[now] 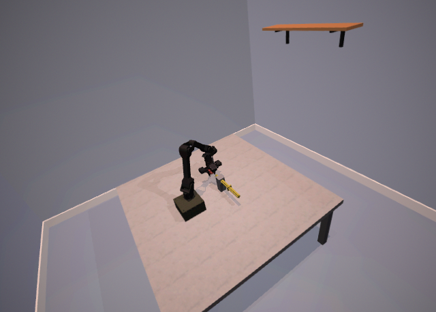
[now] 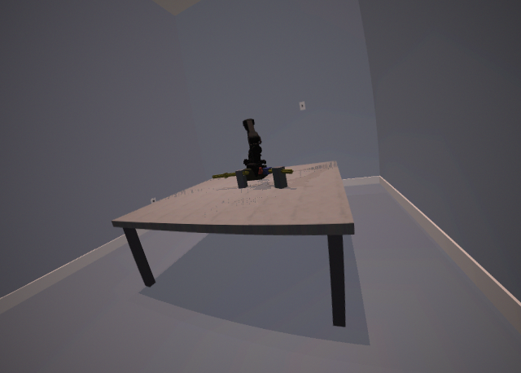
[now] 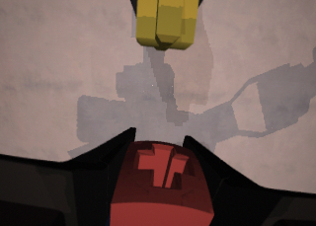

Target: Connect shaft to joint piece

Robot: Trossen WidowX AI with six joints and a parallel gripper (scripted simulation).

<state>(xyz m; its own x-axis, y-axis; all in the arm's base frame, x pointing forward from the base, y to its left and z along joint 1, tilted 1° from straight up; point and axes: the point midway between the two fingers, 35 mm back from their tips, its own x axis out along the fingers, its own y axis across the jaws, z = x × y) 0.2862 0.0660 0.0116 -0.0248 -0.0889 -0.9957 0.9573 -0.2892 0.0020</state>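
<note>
Right now the red joint piece is 1 cm ahead of my gripper tip, 2 cm to the left of it and 4 cm above it.
</note>
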